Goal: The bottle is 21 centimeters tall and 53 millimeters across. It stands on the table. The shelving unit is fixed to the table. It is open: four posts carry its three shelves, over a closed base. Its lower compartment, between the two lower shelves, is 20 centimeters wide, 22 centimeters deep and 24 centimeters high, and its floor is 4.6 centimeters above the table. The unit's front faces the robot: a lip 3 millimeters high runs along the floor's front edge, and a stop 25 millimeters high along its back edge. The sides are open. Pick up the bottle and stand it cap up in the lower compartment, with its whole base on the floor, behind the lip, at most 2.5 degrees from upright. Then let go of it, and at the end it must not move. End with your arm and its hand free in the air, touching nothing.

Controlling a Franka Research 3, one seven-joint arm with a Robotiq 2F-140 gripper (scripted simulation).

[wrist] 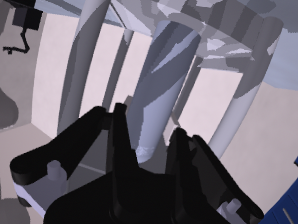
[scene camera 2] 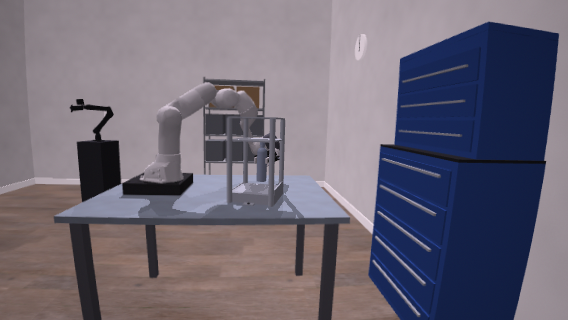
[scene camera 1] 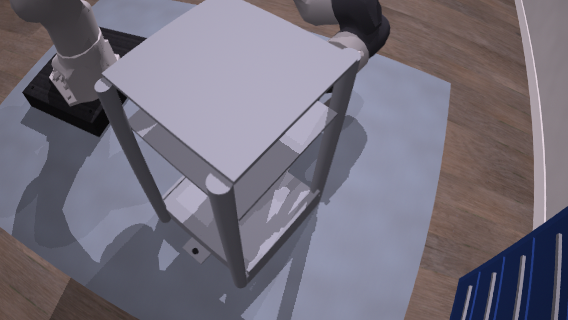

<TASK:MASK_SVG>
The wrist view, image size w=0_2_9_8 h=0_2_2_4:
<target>my gripper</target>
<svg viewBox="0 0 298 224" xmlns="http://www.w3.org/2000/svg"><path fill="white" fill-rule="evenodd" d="M10 162L10 171L20 204L24 207L33 207L44 218L43 224L258 224L264 218L263 211L239 188L204 139L196 134L193 134L192 137L187 136L186 130L181 128L173 111L163 132L165 144L168 146L166 150L165 174L155 174L140 168L136 151L131 149L126 121L133 97L130 95L127 96L124 103L115 103L113 112L106 112L106 108L102 106L93 107L48 144L21 154ZM108 130L106 174L63 195L67 188L67 180L101 131Z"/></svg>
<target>bottle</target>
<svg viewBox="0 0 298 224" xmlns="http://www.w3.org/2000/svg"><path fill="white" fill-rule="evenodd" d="M178 22L168 20L158 22L126 116L131 149L136 151L139 167L141 166L140 163L149 160L156 151L201 40L198 32Z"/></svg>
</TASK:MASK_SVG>
